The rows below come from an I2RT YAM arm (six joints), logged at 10 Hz.
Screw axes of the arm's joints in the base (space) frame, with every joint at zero. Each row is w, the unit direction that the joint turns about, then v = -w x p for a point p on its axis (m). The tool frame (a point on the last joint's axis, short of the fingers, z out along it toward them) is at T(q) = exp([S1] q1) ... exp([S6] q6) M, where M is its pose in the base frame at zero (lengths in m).
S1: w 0 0 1 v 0 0 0
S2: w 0 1 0 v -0.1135 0 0.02
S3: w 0 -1 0 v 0.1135 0 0.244
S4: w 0 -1 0 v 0.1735 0 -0.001
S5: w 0 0 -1 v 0 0.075 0
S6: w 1 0 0 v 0 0.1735 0
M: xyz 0.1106 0 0.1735 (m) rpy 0 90 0 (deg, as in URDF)
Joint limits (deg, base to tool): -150..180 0..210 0..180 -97..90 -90..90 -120..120
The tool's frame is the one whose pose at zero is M.
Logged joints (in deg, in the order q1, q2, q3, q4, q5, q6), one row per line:
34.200, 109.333, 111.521, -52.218, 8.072, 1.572
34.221, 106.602, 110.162, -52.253, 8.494, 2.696
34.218, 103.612, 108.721, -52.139, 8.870, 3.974
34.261, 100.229, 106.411, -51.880, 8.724, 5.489
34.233, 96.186, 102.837, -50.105, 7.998, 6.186
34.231, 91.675, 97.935, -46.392, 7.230, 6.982
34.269, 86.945, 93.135, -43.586, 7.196, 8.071
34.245, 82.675, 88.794, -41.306, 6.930, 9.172
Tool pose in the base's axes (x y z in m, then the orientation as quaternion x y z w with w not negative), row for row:
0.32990, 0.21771, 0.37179, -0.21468, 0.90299, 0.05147, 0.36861
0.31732, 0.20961, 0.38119, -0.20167, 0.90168, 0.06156, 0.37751
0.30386, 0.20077, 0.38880, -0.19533, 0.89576, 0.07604, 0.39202
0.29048, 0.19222, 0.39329, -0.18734, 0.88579, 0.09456, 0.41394
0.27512, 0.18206, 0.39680, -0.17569, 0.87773, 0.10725, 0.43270
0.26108, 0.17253, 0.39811, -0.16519, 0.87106, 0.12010, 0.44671
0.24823, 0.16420, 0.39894, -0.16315, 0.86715, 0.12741, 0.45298
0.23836, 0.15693, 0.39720, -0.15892, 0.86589, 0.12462, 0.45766
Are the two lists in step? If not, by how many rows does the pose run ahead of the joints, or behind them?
The pose runs 2 rows ahead of the joints: the pose in row i belongs to the joints in row i + 2.
